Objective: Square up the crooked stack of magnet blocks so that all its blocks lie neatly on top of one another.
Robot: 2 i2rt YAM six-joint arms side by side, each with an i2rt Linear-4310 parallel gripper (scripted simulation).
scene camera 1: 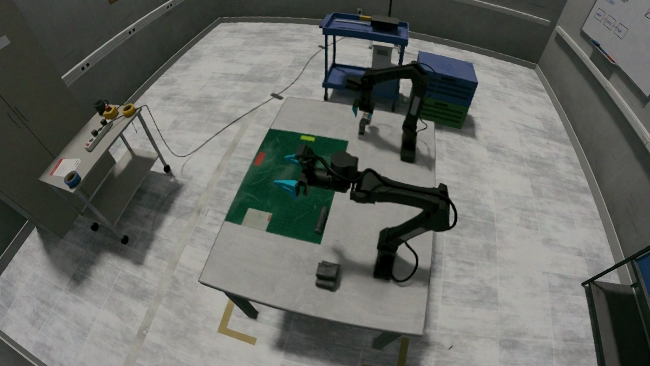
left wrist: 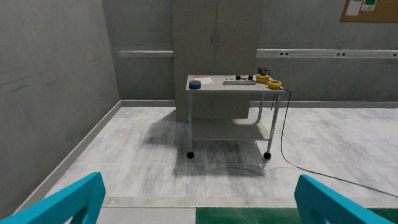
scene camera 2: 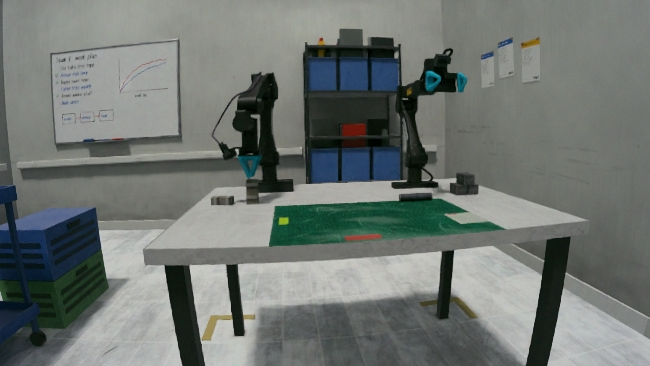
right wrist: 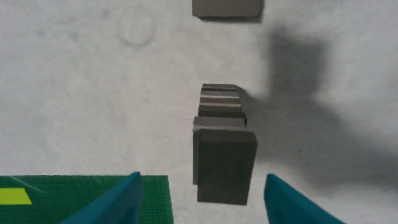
In view: my left gripper [scene camera 2: 453, 79], my right gripper [scene camera 2: 250, 177] and a green mat [scene camera 2: 312, 224].
The green mat is seen too in scene camera 1 [scene camera 1: 259, 204]. My left gripper shows as well in the left wrist view [left wrist: 199, 182]. My right gripper is seen too in the right wrist view [right wrist: 203, 182].
